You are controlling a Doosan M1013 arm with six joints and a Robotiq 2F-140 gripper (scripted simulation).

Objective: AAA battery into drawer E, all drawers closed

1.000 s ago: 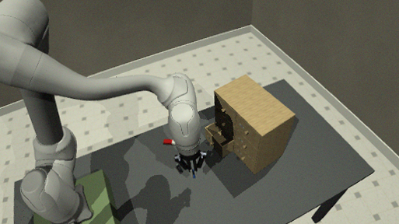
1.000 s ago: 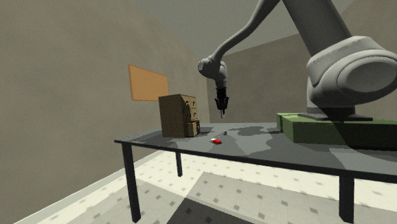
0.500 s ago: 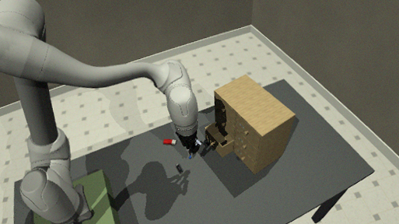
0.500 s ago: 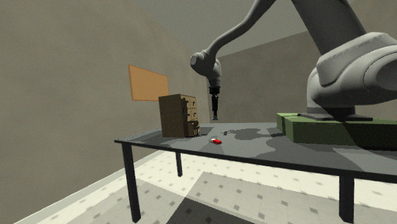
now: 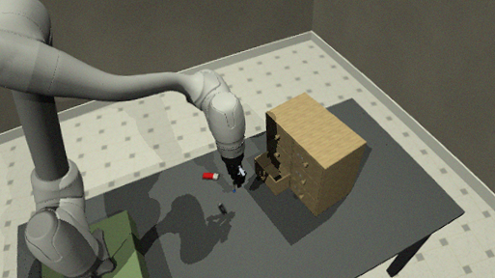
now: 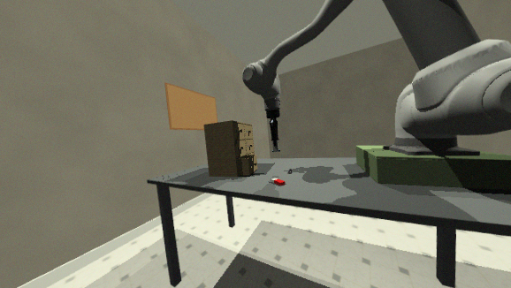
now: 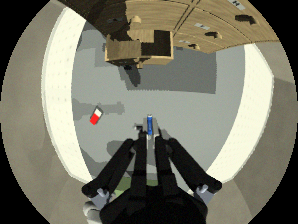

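My gripper is now 7 cm past the dark cylinder, 2 cm to the right of it and 14 cm above it. Round my hand: AAA battery (3 cm below); red-and-white object (3 cm behind, 19 cm to the left, 14 cm below).
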